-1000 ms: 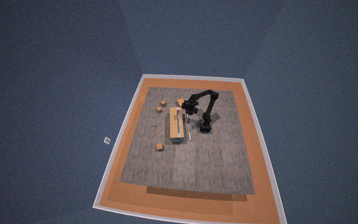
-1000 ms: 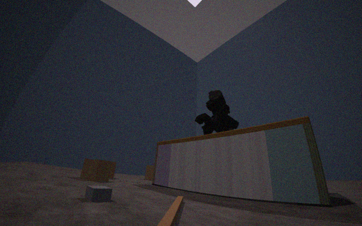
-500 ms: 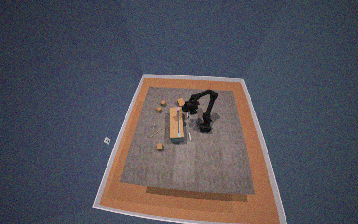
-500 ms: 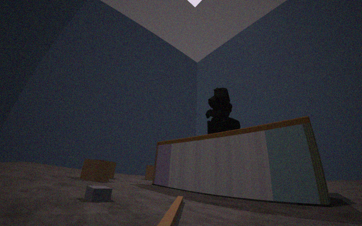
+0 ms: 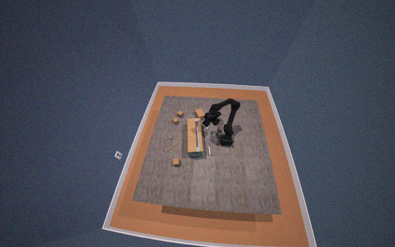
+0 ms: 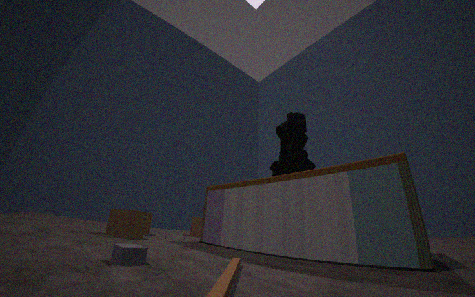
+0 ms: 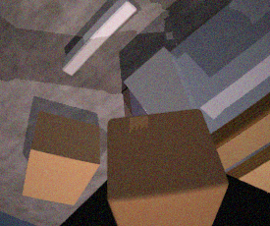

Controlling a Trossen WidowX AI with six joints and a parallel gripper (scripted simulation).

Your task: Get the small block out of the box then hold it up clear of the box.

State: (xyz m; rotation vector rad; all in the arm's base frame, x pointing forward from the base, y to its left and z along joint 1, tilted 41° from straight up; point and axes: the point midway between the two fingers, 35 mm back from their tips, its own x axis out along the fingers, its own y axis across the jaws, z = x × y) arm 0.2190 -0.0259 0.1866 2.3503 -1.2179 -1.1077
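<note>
Now: the orange block 1 cm to the left of my gripper tip, 1 cm behind it and 1 cm above it. Also, from my gripper tip: grey cube: 39 cm ahead, 16 cm below, 13 cm to the left; stick: 36 cm ahead, 22 cm to the left, 17 cm below; long box: 13 cm to the left, 11 cm below, 8 cm ahead.
</note>
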